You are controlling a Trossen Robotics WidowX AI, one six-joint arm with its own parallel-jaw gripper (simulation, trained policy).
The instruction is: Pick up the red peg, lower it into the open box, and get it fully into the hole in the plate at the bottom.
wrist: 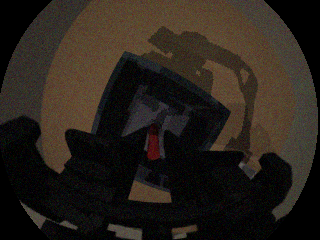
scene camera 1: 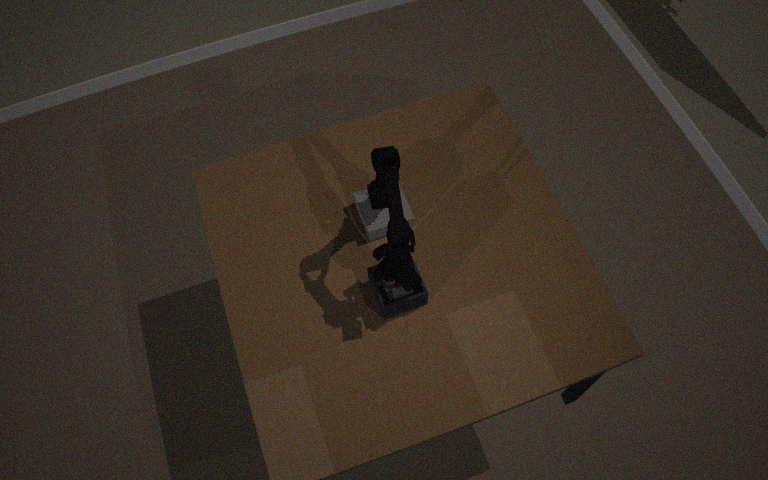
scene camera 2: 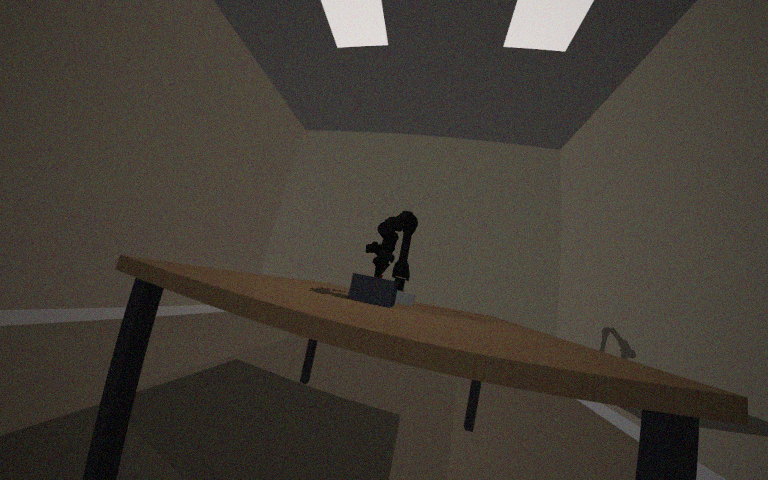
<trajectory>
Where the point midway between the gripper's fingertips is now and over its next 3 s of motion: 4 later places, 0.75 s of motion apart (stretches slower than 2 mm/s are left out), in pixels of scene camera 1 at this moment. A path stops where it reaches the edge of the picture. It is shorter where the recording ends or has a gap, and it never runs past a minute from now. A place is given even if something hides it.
My gripper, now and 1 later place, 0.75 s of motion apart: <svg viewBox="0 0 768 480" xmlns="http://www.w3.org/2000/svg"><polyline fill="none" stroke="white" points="395,281 389,291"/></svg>
</trajectory>
